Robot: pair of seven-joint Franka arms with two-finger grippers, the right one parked.
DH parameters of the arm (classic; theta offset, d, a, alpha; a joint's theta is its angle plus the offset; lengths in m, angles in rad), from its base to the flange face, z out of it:
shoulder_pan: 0 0.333 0 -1.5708
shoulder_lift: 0 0 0 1.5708
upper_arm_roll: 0 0.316 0.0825 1.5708
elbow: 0 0 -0.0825 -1.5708
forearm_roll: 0 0.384 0 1.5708
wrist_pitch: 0 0 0.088 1.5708
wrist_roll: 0 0.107 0 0
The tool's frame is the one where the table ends.
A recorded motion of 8 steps. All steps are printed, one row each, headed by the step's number.
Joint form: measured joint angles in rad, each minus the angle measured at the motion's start. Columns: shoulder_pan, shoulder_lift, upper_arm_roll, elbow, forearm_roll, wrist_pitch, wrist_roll.
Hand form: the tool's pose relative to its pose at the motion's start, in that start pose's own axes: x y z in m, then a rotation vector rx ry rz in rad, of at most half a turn. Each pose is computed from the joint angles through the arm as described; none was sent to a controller.
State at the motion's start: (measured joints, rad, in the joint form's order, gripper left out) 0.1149 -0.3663 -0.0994 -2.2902 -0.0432 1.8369 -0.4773
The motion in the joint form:
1: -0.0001 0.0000 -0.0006 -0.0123 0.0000 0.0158 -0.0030
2: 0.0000 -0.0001 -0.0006 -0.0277 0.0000 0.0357 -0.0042
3: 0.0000 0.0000 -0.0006 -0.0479 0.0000 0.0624 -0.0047
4: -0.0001 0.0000 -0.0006 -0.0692 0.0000 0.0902 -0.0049
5: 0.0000 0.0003 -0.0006 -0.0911 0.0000 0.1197 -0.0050
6: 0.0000 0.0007 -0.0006 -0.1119 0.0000 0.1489 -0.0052
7: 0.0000 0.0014 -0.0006 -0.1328 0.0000 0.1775 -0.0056
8: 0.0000 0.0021 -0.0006 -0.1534 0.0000 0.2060 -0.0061
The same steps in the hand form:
1: 0.0000 0.0001 0.0045 -0.0012 0.0033 -0.0029
2: 0.0002 -0.0002 0.0101 -0.0032 0.0075 -0.0048
3: 0.0004 -0.0006 0.0175 -0.0059 0.0133 -0.0061
4: 0.0004 -0.0011 0.0252 -0.0087 0.0192 -0.0071
5: 0.0004 -0.0018 0.0331 -0.0118 0.0259 -0.0082
6: 0.0003 -0.0023 0.0406 -0.0152 0.0331 -0.0092
7: 0.0000 -0.0030 0.0482 -0.0182 0.0395 -0.0104
8: -0.0004 -0.0037 0.0557 -0.0212 0.0460 -0.0117

